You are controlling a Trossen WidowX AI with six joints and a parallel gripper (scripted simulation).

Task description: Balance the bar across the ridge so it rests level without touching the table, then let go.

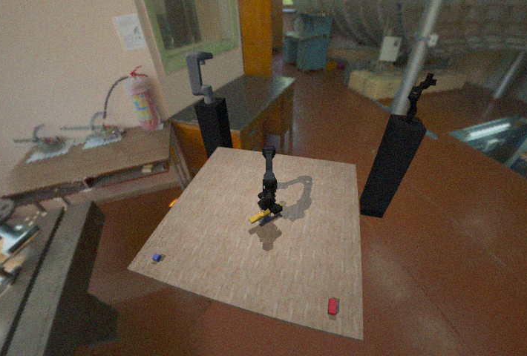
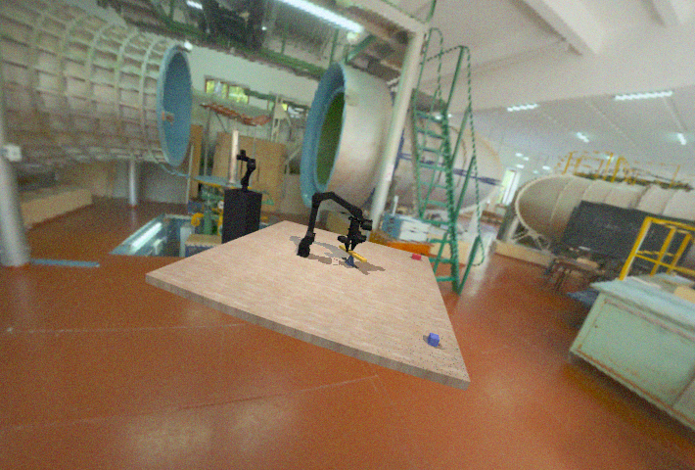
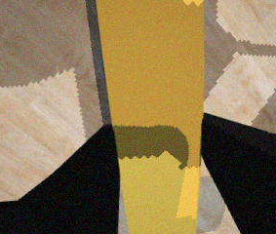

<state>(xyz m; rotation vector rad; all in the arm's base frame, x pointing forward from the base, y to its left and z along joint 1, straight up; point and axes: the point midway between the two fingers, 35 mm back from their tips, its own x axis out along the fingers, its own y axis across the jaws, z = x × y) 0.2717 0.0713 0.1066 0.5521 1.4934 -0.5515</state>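
The yellow bar lies 20 mm to the right of my gripper tip and 20 mm ahead of it. Also, from my gripper tip: blue cube: 570 mm to the right, 470 mm ahead, 60 mm below; then red block: 470 mm ahead, 430 mm to the left, 60 mm below.
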